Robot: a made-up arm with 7 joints.
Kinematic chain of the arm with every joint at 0, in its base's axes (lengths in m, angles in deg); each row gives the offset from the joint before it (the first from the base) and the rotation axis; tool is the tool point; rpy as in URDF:
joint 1: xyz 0 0 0.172 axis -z
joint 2: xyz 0 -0.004 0.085 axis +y
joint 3: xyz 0 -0.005 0.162 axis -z
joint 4: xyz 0 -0.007 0.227 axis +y
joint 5: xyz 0 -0.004 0.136 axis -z
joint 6: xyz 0 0 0.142 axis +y
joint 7: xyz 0 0 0.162 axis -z
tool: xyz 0 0 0 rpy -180 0 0
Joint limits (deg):
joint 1: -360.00..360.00
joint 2: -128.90..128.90
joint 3: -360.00..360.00
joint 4: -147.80..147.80
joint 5: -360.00..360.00
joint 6: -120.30..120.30
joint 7: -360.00..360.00
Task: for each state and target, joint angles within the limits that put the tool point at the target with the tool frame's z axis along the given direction. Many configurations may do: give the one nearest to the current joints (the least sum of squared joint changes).
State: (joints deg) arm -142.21 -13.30 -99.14 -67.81 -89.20 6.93 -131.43
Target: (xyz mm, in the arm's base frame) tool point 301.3 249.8 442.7 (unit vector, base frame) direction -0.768 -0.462 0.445
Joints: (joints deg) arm -132.34 -7.30 -97.54 -118.97 -83.27 20.27 -131.43
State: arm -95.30 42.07 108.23 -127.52 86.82 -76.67 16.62
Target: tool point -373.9 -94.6 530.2 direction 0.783 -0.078 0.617
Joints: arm -130.29 23.51 76.10 -93.24 69.90 -68.55 16.62
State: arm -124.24 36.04 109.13 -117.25 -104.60 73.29 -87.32
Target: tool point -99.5 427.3 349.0 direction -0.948 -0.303 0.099
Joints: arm -106.37 44.02 150.79 -91.97 -94.33 114.12 -87.32
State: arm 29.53 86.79 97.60 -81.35 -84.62 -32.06 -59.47
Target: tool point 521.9 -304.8 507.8 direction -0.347 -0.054 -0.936
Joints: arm 57.95 86.38 76.89 -62.33 -85.24 -56.22 -59.47
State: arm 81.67 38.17 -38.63 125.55 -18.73 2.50 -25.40
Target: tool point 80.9 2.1 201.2 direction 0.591 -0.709 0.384
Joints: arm 58.51 52.67 -46.95 147.80 -6.98 47.98 -25.40
